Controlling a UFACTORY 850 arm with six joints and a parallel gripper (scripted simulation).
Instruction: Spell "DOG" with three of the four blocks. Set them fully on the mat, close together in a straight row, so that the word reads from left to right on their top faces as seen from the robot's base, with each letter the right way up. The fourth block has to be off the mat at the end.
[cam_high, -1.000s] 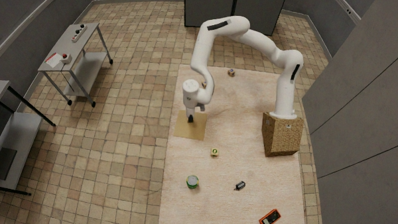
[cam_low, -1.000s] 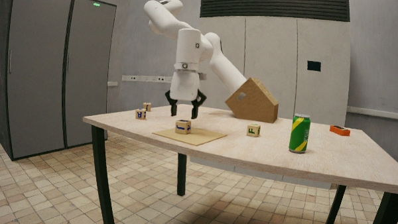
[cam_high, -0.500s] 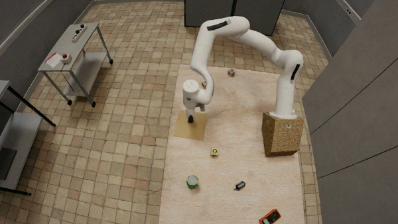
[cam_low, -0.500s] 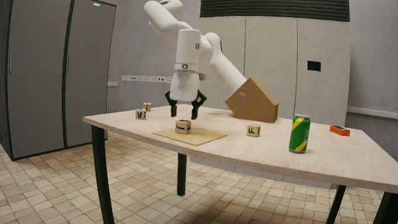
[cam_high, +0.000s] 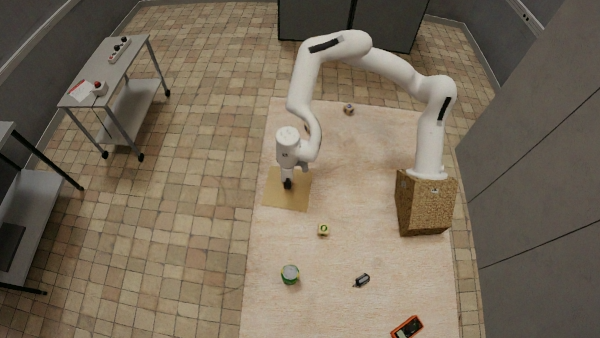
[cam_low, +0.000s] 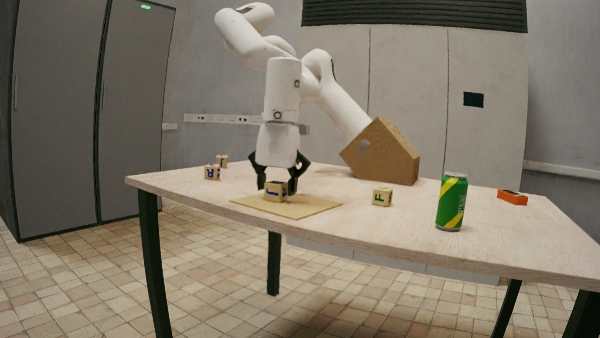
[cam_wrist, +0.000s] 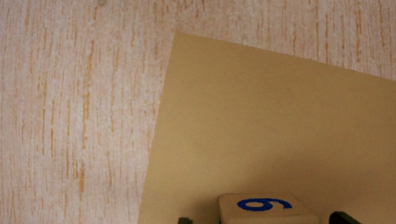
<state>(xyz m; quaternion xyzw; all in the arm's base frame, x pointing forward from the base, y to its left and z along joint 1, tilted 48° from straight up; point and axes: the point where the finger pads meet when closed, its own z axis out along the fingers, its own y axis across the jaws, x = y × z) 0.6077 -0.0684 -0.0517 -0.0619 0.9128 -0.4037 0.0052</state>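
The letter block lies 10 mm below my hand. Round my hand: yellow can (40 mm behind, 430 mm to the left, 30 mm above); tan mat (30 mm to the left, 40 mm below); blue-lettered block (90 mm behind, 310 mm to the right, 10 mm below).
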